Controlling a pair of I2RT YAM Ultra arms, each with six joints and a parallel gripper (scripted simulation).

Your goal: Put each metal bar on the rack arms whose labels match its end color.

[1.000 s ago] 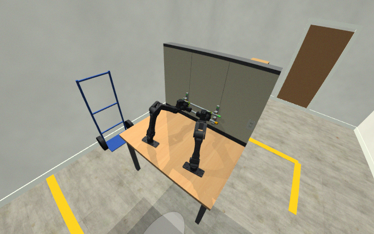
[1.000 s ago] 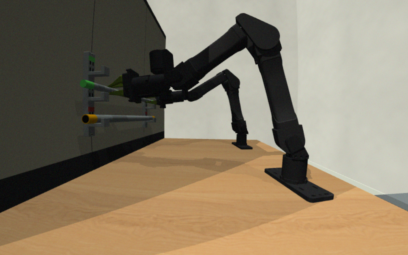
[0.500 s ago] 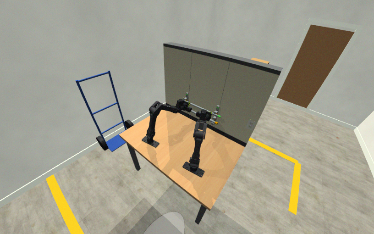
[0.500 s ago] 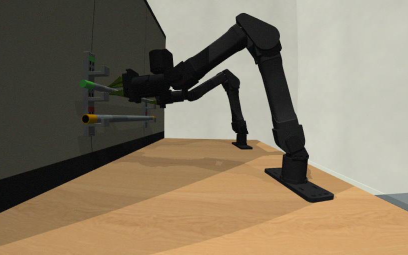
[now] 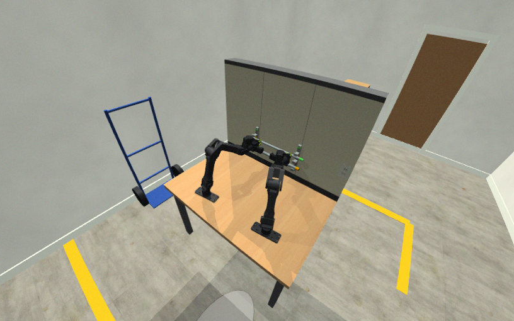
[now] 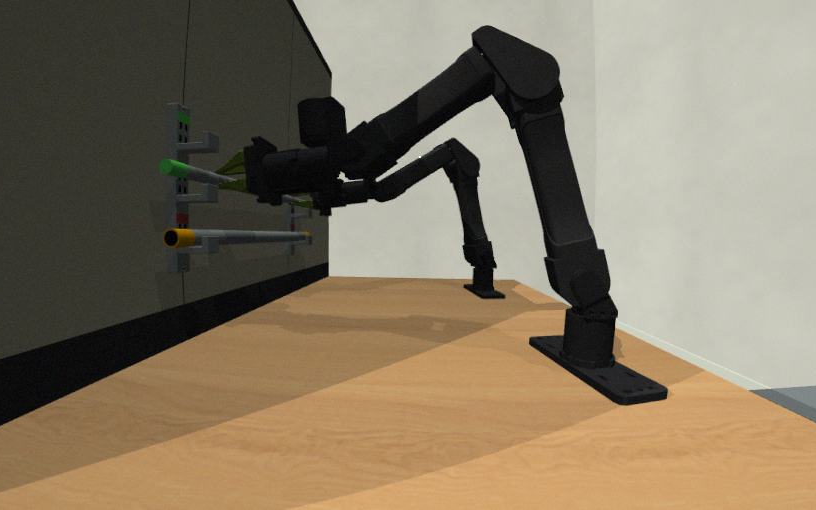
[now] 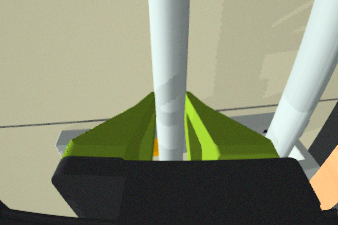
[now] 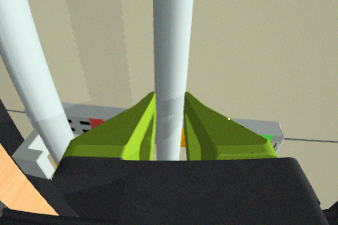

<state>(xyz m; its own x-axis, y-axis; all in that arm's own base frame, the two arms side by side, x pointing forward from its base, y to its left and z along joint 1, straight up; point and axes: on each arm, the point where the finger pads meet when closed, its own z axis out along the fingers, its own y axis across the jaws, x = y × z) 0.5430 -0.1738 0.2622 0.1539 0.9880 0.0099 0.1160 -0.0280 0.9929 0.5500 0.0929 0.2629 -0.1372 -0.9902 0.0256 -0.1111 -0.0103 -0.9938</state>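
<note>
My left hand is 15 cm to the left of the green-ended bar. Round my left hand: orange-ended bar 1 cm behind, 14 cm to the right, 10 cm below; then wall panel 9 cm ahead, 16 cm to the right, 16 cm above.
Right now the green-ended bar is 10 mm ahead of my right hand and 150 mm to the left of it. From my right hand the other things lie so: orange-ended bar: 10 mm ahead, 150 mm to the left, 100 mm below; then wall panel: 110 mm ahead, 130 mm to the left, 160 mm above.
</note>
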